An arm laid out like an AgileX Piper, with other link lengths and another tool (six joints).
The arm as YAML. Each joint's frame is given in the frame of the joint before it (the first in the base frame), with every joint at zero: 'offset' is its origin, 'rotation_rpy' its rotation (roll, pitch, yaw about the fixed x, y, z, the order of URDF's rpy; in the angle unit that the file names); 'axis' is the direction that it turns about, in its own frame. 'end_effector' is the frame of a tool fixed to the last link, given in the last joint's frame.
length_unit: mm
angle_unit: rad
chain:
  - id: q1
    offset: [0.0, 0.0, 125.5]
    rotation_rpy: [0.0, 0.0, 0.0]
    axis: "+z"
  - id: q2
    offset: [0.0, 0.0, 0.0]
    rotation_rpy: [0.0, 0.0, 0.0]
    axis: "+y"
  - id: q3
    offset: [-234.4, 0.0, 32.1]
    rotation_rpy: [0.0, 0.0, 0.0]
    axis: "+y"
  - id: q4
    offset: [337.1, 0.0, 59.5]
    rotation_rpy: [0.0, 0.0, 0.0]
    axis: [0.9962, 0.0, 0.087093]
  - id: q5
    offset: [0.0, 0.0, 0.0]
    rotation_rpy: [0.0, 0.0, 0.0]
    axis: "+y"
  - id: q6
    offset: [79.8, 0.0, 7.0]
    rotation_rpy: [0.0, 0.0, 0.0]
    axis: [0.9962, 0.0, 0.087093]
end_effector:
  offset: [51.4, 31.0, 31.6]
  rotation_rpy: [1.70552, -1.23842, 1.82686]
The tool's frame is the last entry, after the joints.
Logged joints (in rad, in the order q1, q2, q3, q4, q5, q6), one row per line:
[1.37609 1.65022 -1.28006 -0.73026 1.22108 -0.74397]
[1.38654 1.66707 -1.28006 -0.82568 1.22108 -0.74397]
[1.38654 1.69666 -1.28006 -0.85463 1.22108 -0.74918]
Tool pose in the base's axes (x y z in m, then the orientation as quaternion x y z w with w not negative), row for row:
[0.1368 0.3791 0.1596 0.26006 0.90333 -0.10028 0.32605]
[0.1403 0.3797 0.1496 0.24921 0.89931 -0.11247 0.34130]
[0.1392 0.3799 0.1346 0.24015 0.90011 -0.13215 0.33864]
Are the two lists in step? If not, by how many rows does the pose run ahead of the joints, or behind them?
The pose runs 1 row ahead of the joints: the pose in row i belongs to the joints in row i + 1.
